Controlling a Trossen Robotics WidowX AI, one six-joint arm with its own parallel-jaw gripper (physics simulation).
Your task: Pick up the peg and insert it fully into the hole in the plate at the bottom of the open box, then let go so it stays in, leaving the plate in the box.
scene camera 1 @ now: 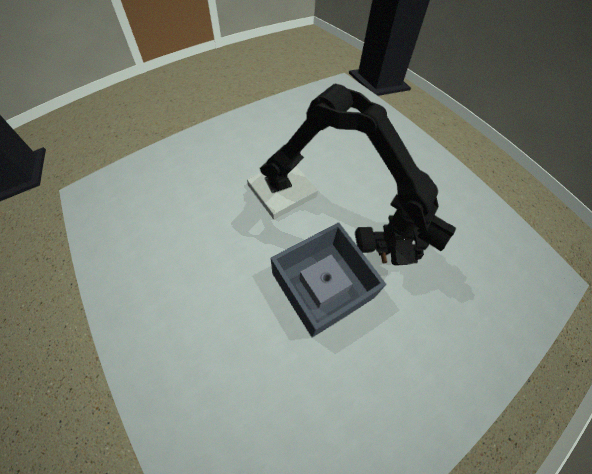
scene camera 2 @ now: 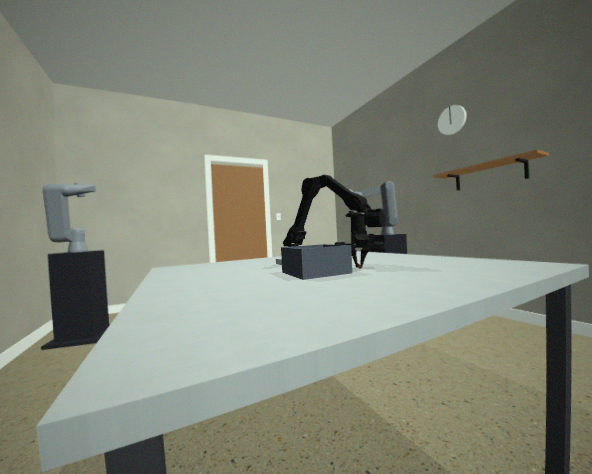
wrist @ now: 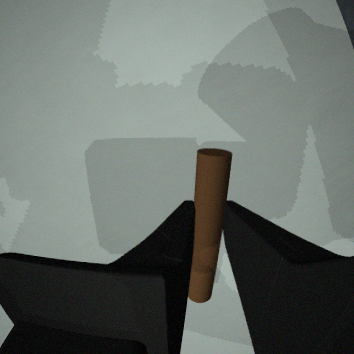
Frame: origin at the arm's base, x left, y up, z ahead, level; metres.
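Seen in the pictures: gripper, fingertip midpoint: (scene camera 1: 382, 253) (scene camera 2: 359, 267) (wrist: 206, 209); arm's base, link origin: (scene camera 1: 278, 182).
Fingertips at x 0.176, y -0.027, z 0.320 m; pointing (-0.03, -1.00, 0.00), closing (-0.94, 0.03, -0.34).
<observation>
Pixels of each thing's top centre, then the offset from my fingertips to it. "pt": a spot on its surface instead. Level surfaces: height alone.
- brown round peg, top centre: (wrist: 207, 245) (scene camera 1: 382, 247) dx +0.004, dy +0.012, dz -0.011 m
- open grey box, top centre: (scene camera 1: 328, 271) (scene camera 2: 314, 246) dx -0.190, dy +0.096, dz +0.017 m
- light grey square plate, top centre: (scene camera 1: 326, 277) dx -0.190, dy +0.059, dz +0.017 m
- round hole, surface spot: (scene camera 1: 326, 277) pt dx -0.184, dy +0.037, dz +0.010 m
- large table, surface height: dy -0.002 m
The brown round peg (scene camera 1: 384, 258) (wrist: 211, 190) is between the two black fingers of my gripper (scene camera 1: 385, 254) (scene camera 2: 359, 265) (wrist: 206, 209). In the wrist view both fingertips touch its sides, so the gripper is shut on it. The peg appears roughly upright, with one end nearer the wrist camera. I cannot tell whether its lower end touches the table. The open grey box (scene camera 1: 350, 306) (scene camera 2: 327, 262) stands beside the gripper. A light grey square plate (scene camera 1: 312, 281) lies in it, with a round hole (scene camera 1: 326, 277) in its middle. The box walls hide the plate in scene camera 2.
The box's near wall stands close to the gripper. A dark corner of the box shows at the wrist view's upper right. The arm's base stands on a pale slab (scene camera 1: 297, 195) at the back of the large table (scene camera 1: 225, 375) (scene camera 2: 250, 320).
</observation>
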